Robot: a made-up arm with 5 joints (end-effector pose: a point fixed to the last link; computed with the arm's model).
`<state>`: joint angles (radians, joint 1 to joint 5).
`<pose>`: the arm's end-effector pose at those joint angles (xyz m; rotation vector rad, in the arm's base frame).
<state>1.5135 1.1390 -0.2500 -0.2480 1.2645</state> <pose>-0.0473 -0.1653 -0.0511 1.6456 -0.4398 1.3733</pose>
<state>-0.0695 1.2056 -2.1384 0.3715 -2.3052</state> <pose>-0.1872 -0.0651 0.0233 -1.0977 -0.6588 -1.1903</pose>
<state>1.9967 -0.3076 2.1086 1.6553 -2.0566</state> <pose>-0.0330 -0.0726 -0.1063 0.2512 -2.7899 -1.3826</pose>
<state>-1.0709 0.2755 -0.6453 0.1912 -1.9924</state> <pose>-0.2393 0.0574 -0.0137 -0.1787 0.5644 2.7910</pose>
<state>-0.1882 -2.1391 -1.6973 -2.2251 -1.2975</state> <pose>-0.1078 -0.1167 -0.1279 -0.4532 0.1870 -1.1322</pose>
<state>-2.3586 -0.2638 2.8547 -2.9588 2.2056</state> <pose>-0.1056 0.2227 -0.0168 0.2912 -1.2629 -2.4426</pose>
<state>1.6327 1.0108 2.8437 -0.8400 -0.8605</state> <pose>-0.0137 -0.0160 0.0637 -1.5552 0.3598 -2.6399</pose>
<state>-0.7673 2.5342 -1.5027 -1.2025 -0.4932</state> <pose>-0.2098 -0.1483 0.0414 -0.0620 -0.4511 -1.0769</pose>
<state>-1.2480 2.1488 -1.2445 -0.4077 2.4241</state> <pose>-0.2481 -0.1902 -0.0136 1.3861 -0.7619 0.6671</pose>
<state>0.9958 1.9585 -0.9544 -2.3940 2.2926</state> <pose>-0.0692 -0.0676 0.1474 0.7999 0.5049 -2.9363</pose>
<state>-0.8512 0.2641 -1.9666 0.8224 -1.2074</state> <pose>-0.3240 0.0363 -0.0217 -0.8264 -0.6554 -1.4284</pose>
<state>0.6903 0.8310 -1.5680 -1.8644 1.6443</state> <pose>-0.1348 -0.2473 0.0606 0.5837 1.8645 -2.2478</pose>
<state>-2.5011 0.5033 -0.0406 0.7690 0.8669</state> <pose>-0.0902 0.0949 -0.1482 -0.7282 -2.4196 -1.2031</pose>
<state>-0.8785 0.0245 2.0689 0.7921 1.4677</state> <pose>-0.1503 0.0345 0.0117 -0.3506 1.8785 0.2843</pose>
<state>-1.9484 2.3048 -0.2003 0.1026 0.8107</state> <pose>-0.2040 0.0114 0.0906 0.2773 -0.6014 -2.7390</pose>
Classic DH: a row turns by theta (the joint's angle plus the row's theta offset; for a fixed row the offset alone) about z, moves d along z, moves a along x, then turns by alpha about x. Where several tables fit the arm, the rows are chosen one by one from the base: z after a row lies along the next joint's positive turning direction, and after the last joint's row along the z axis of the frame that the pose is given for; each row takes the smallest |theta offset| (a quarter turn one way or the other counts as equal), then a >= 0, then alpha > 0; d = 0 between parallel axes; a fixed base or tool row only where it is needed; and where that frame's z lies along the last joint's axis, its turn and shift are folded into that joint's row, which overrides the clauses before.
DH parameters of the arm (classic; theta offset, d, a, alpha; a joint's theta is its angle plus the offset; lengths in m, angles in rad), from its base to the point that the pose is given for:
base (fixed): 1.121 1.3311 -0.0922 0.0935
joint 1: -1.1227 -1.4165 0.0093 -1.6114
joint 2: 1.4865 -0.0645 -0.02 1.5708
joint 3: 1.5708 -0.12 0.03 -1.5708
joint 4: 0.6408 -0.0551 -0.0221 -1.6607
joint 5: -0.9375 -0.0648 -0.0056 -0.8347
tool (fixed): -1.9538 0.1129 0 0

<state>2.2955 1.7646 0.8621 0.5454 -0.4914</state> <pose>-0.1870 -0.0248 0.1004 0.1179 0.3442 -0.5194</pose>
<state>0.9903 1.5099 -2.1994 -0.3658 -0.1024</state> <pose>0.0128 -0.1247 0.0514 0.8330 -0.1414 1.6114</pose>
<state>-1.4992 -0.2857 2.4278 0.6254 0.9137</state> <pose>-0.1440 0.1020 0.0182 -0.6150 1.4040 -0.1202</pose>
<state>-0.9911 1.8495 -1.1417 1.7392 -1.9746</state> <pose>-0.1524 -0.0854 0.0231 -0.7391 2.3586 -0.8904</pose>
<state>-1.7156 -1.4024 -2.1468 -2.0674 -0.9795</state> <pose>-0.2864 -0.0143 -0.1275 0.6551 1.2955 -2.6172</pose>
